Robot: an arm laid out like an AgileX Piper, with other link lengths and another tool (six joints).
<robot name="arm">
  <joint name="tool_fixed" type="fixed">
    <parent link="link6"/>
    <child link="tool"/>
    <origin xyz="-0.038 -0.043 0.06" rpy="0 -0.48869 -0.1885"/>
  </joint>
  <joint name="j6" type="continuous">
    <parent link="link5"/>
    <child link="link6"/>
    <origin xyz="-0.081 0 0" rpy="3.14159 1.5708 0"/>
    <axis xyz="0 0 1"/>
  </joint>
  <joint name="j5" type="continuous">
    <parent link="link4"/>
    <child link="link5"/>
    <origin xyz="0 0 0" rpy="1.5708 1.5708 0"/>
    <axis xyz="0 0 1"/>
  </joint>
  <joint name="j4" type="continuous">
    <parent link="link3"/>
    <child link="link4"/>
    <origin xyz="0.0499 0.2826 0" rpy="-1.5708 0 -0.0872"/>
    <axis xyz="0 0 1"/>
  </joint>
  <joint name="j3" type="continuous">
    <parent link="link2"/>
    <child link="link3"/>
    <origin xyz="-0.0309 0.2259 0" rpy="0 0 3.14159"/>
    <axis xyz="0 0 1"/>
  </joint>
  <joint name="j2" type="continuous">
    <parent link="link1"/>
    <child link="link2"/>
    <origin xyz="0 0 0" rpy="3.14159 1.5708 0"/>
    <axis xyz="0 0 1"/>
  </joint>
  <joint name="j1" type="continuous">
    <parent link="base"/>
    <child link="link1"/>
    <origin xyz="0 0 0.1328" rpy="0 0 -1.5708"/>
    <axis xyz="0 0 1"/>
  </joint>
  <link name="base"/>
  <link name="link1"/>
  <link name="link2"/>
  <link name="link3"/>
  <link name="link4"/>
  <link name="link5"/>
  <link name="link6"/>
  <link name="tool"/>
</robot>
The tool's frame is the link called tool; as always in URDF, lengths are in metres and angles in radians. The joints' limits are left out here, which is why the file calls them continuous.
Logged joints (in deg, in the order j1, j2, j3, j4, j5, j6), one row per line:
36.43, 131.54, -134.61, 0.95, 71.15, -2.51
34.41, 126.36, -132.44, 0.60, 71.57, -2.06
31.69, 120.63, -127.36, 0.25, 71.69, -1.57
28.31, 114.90, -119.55, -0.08, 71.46, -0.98
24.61, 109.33, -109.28, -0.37, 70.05, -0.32
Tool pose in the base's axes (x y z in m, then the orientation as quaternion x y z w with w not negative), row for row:
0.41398, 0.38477, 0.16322, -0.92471, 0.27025, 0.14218, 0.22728
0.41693, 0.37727, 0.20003, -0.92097, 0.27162, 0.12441, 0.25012
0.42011, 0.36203, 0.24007, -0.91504, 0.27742, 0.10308, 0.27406
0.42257, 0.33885, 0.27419, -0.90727, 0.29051, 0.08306, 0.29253
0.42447, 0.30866, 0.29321, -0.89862, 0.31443, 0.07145, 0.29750
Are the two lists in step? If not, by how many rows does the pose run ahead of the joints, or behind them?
The pose runs 2 rows behind the joints: the pose in row i belongs to the joints in row i - 2.
